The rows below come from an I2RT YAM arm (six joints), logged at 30 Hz.
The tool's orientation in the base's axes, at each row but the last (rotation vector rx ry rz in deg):
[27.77 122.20 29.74]
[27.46 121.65 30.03]
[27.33 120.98 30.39]
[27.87 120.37 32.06]
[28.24 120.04 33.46]
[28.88 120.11 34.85]
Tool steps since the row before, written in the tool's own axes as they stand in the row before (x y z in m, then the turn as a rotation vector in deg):
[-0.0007 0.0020 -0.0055 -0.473 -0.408 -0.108]
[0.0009 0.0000 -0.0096 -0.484 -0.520 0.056]
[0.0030 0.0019 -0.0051 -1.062 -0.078 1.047]
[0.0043 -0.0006 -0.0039 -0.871 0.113 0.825]
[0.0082 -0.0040 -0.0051 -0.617 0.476 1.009]
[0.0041 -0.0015 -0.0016 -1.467 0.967 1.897]
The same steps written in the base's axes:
[-0.0038 0.0003 0.0045 0.110 -0.605 0.156]
[-0.0084 -0.0014 0.0045 0.235 -0.673 0.017]
[-0.0056 0.0021 0.0017 1.431 -0.409 0.123]
[-0.0056 0.0010 -0.0012 1.169 -0.197 0.216]
[-0.0092 0.0001 -0.0050 1.234 0.276 0.166]
[-0.0037 0.0007 -0.0027 2.494 0.406 0.550]

